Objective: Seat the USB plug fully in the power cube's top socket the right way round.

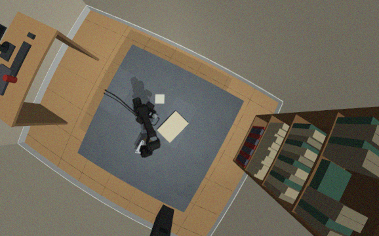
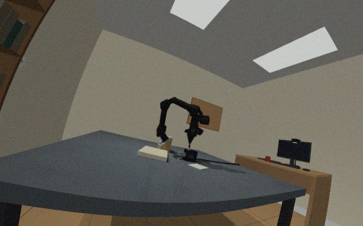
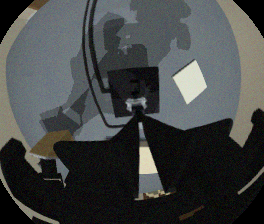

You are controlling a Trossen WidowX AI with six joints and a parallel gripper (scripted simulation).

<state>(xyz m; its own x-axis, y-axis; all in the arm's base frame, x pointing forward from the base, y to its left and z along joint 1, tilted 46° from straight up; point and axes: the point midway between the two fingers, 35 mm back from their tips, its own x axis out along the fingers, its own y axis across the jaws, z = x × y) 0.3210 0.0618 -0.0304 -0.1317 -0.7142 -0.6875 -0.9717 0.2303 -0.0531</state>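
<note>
My gripper tip is now 20 mm above the usb plug. The rest, counted from my gripper tip: cream book: 30 mm behind, 230 mm to the right, 110 mm below; white card: 160 mm ahead, 10 mm to the right, 120 mm below.
</note>
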